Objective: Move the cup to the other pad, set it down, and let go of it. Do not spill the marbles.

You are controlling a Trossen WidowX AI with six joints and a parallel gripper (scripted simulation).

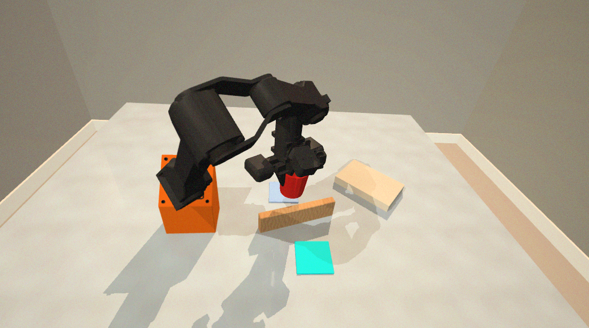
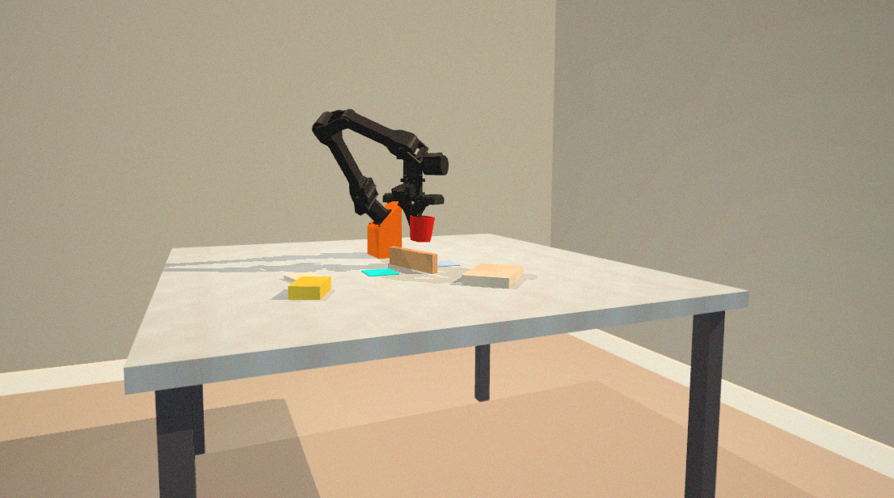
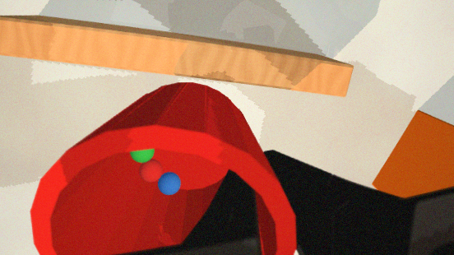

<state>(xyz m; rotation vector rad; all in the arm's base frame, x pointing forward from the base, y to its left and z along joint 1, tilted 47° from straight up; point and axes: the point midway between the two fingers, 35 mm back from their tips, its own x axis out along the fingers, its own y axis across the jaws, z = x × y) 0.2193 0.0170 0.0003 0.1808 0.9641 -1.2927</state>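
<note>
My gripper tip is now 4 cm short of the red marble, 3 cm to the right of it and 3 cm above it. Round my gripper tip: blue marble: 3 cm ahead, 3 cm to the left, 2 cm below; then red cup: 3 cm ahead, 1 cm to the left; then green marble: 4 cm ahead, 2 cm to the left, 3 cm below.
</note>
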